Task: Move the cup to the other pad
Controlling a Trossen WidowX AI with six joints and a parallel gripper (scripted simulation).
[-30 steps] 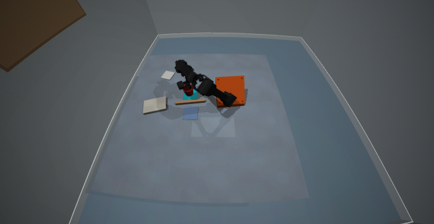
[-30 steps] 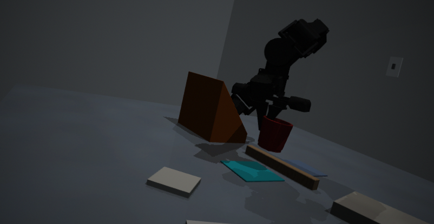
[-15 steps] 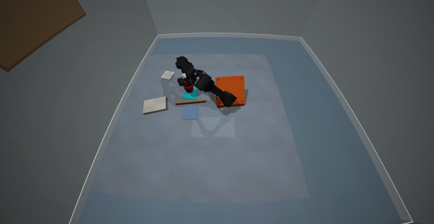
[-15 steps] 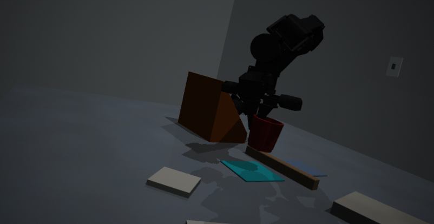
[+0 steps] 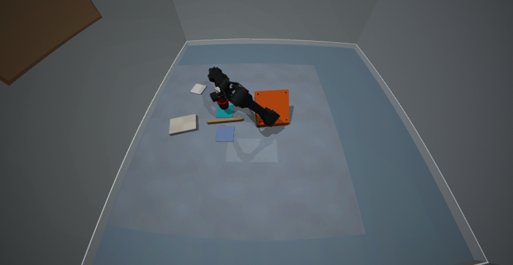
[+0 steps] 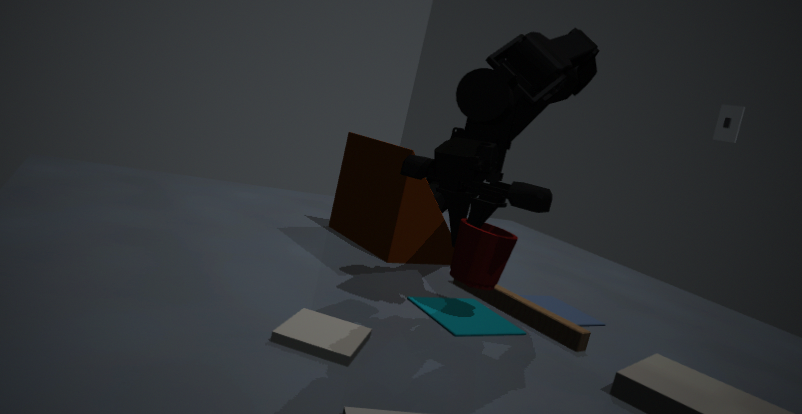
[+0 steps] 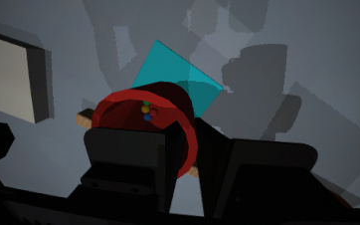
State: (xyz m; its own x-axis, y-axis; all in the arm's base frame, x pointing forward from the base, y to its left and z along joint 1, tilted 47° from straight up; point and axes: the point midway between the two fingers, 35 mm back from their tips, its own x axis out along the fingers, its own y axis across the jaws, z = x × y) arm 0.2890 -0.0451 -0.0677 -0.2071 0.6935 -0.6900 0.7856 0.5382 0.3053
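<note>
The teal pad lies 20 mm ahead of my gripper tip, 20 mm to the left of it and 90 mm below it. Also, from my gripper tip: pale blue pad 20 mm behind, 200 mm to the left, 90 mm below; then wooden bar 110 mm to the left, 80 mm below; then red cup 20 mm ahead, 20 mm to the left.
</note>
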